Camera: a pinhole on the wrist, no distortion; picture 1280 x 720 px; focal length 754.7 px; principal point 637.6 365.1 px. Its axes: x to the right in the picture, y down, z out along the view. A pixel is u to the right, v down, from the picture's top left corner.
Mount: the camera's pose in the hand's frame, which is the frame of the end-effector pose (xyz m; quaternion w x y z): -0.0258 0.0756 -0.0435 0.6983 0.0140 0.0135 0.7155
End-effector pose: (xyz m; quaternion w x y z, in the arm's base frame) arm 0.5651 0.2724 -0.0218 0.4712 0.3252 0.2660 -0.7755
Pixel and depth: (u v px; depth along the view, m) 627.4 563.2 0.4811
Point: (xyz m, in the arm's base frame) 0.5583 0.0014 0.3577
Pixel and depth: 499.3 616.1 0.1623
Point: 0.5997 0.2077 0.1065
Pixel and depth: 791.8 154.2 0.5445
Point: 0.5618 -0.2430 0.1689
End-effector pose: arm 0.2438 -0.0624 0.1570 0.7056 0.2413 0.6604 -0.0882
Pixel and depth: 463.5 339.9 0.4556
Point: 0.5975 -0.2737 0.1457
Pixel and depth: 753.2 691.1 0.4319
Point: 0.6341 -0.1624 0.3841
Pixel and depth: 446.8 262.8 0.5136
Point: 0.6432 -0.3085 0.0853
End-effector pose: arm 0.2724 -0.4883 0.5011 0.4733 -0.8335 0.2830 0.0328
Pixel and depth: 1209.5 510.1 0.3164
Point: 0.1063 -0.3536 0.1338
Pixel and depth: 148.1 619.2 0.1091
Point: 0.2373 -0.4109 0.4795
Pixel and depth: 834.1 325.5 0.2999
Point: 0.2492 -0.3420 0.2420
